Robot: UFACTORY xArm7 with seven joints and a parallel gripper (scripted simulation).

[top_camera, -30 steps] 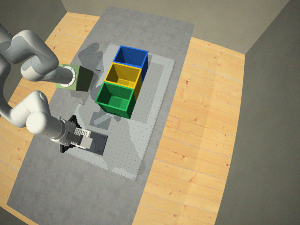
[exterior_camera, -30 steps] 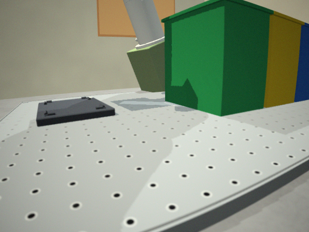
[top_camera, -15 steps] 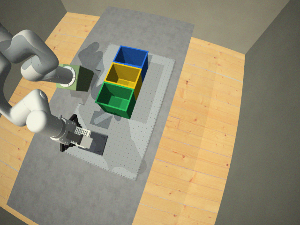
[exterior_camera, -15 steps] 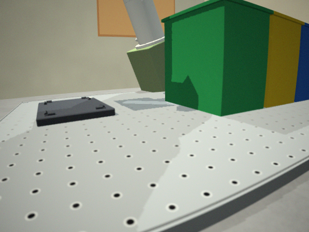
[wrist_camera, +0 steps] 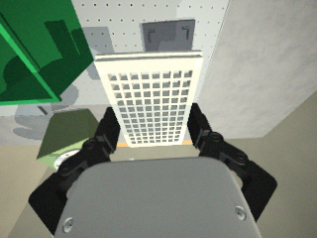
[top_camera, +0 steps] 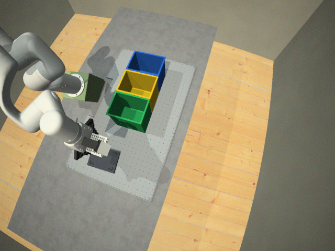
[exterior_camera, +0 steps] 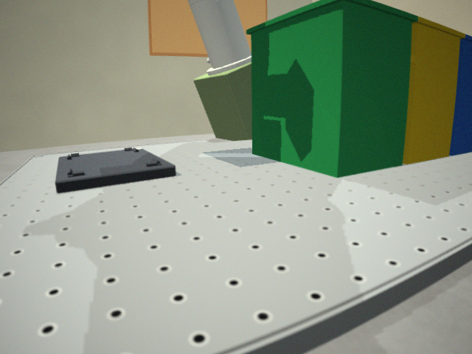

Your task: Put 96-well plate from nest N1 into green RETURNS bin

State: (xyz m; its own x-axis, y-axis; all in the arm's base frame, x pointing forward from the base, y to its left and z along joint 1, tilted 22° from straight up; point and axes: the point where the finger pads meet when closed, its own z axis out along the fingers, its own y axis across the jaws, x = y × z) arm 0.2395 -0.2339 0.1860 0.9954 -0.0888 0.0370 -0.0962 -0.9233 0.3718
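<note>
My hand is 90 mm short of the green bin, 210 mm to the right of it and 160 mm above it. From my hand the other things lie so: yellow bin 110 mm ahead, 340 mm to the left, 160 mm below; white 96-well plate 10 mm below; dark plate nest 20 mm behind, 40 mm to the right, 240 mm below.
</note>
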